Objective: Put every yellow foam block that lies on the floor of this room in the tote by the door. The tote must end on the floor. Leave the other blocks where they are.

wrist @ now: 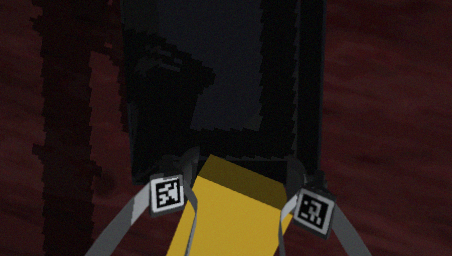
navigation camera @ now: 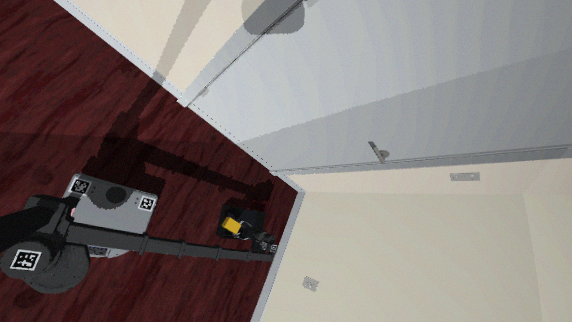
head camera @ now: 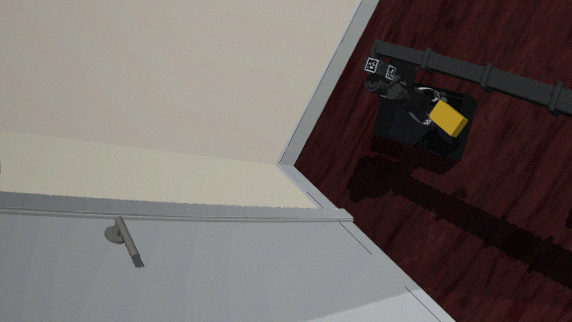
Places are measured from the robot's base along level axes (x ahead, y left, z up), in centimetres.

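Pixels of known places: gripper, fingertip midpoint: (navigation camera: 235, 227) (head camera: 439, 112); robot's base, link origin: (navigation camera: 115, 193).
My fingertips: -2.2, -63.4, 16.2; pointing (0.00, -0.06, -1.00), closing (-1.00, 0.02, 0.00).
Note:
Ahead of a thing's pixels: the offset from my fingertips to its top centre, as dx, dy, dz. "*": to the spot under its first point.
My gripper (head camera: 433, 108) (navigation camera: 241, 231) (wrist: 240, 168) is shut on a yellow foam block @[+1.0, +4.4, +4.7] (head camera: 446, 118) (navigation camera: 231, 225) (wrist: 237, 217), with one finger at each side of it. The block is held slightly turned between the fingers. The black, open-topped tote @[+3.0, -11.0, -6.2] (head camera: 406, 128) (navigation camera: 254, 218) (wrist: 311, 75) stands on the floor below the gripper. In the head view the block overlaps the right end of the tote. In the wrist view the tote's near end is partly hidden behind the block and fingers. The gripper's shadow falls inside the tote. The exact height of the block above it is hard to tell.
The telescoping arm (head camera: 520, 86) (navigation camera: 200, 250) reaches out beside the tote. A grey door (head camera: 200, 265) (navigation camera: 325, 110) with a lever handle @[* +45.4, -12.4, +76.8] (head camera: 127, 240) (navigation camera: 377, 152) and a cream wall (head camera: 150, 75) (navigation camera: 425, 250) meet near the tote. My base (navigation camera: 115, 215) stands on the dark red floor.

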